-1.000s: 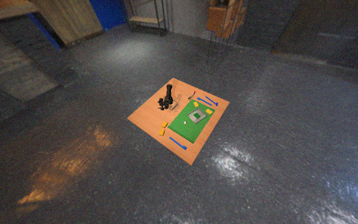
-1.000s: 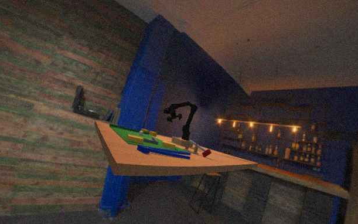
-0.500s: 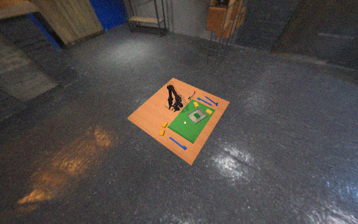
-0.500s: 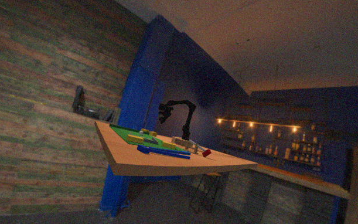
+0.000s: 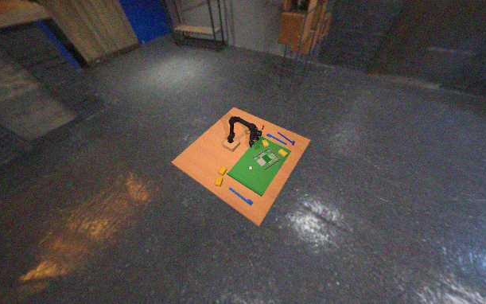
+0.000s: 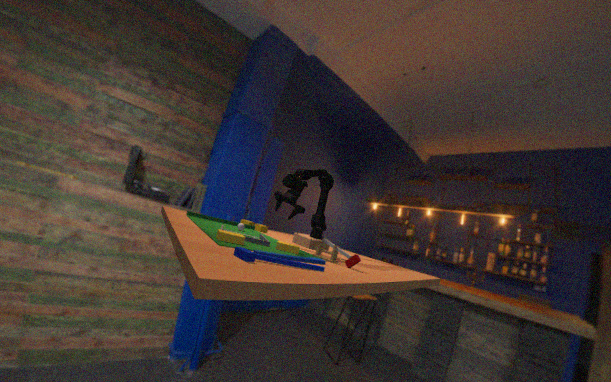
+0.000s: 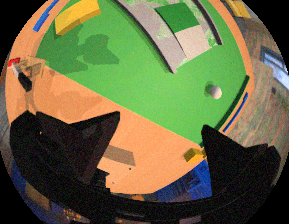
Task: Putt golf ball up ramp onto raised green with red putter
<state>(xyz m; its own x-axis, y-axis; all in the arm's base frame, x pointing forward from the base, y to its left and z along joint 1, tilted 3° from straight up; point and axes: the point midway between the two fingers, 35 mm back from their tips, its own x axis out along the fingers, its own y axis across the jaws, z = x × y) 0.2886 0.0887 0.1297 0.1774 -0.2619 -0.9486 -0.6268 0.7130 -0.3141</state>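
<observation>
Now: the small wooden stand 29 cm to the left of my gripper tip, 15 cm behind it and 11 cm below it. The rest, counted from my gripper tip: white golf ball: 17 cm to the right, 16 cm ahead, 13 cm below; green mat: 18 cm ahead, 15 cm below, 2 cm to the right; putter: 32 cm to the left, 16 cm behind, 9 cm below.
</observation>
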